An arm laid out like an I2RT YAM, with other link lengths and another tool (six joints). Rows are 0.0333 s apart.
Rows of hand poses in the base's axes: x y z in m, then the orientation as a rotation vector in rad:
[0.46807, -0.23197, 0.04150, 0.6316, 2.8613, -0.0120]
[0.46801, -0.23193, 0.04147, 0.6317, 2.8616, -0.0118]
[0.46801, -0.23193, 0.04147, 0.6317, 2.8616, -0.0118]
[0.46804, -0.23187, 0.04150, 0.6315, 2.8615, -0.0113]
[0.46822, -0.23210, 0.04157, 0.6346, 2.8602, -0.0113]
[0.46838, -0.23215, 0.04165, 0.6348, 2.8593, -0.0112]
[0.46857, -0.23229, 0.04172, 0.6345, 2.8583, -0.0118]
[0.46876, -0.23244, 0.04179, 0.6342, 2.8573, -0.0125]
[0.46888, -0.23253, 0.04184, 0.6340, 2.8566, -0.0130]
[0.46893, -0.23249, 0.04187, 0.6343, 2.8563, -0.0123]
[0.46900, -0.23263, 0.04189, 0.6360, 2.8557, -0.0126]
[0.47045, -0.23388, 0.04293, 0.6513, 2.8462, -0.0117]
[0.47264, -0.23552, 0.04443, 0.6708, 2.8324, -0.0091]
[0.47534, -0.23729, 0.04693, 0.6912, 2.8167, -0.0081]
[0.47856, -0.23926, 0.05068, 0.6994, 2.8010, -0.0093]
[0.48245, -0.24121, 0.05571, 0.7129, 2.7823, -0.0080]
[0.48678, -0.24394, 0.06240, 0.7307, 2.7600, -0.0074]
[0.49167, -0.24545, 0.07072, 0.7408, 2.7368, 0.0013]
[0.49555, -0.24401, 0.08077, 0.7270, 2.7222, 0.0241]
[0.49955, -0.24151, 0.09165, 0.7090, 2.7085, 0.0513]
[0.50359, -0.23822, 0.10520, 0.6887, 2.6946, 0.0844]
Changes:
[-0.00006, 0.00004, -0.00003, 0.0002, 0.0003, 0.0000]
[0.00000, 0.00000, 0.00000, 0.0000, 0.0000, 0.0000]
[0.00003, 0.00006, 0.00003, 0.0003, -0.0002, 0.0002]
[0.00018, -0.00023, 0.00007, 0.0001, -0.0006, -0.0022]
[0.00016, -0.00005, 0.00008, -0.0001, -0.0008, -0.0003]
[0.00019, -0.00014, 0.00007, -0.0006, -0.0009, 0.0000]
[0.00019, -0.00015, 0.00007, -0.0007, -0.0009, 0.0000]
[0.00012, -0.00009, 0.00005, -0.0005, -0.0006, 0.0000]
[0.00005, 0.00004, 0.00003, 0.0004, -0.0003, -0.0002]
[0.00007, -0.00014, 0.00002, -0.0001, -0.0002, -0.0012]
[0.00145, -0.00125, 0.00104, 0.0005, -0.0062, -0.0114]
[0.00219, -0.00164, 0.00150, 0.0013, -0.0096, -0.0148]
[0.00270, -0.00177, 0.00250, 0.0000, -0.0108, -0.0159]
[0.00322, -0.00197, 0.00375, -0.0030, -0.0129, -0.0081]
[0.00389, -0.00195, 0.00503, -0.0013, -0.0150, -0.0119]
[0.00433, -0.00273, 0.00669, -0.0018, -0.0172, -0.0156]
[0.00489, -0.00151, 0.00832, 0.0022, -0.0211, -0.0099]
[0.00388, 0.00144, 0.01005, 0.0097, -0.0208, 0.0090]
[0.00400, 0.00250, 0.01088, 0.0123, -0.0215, 0.0126]
[0.00404, 0.00329, 0.01355, 0.0161, -0.0229, 0.0149]

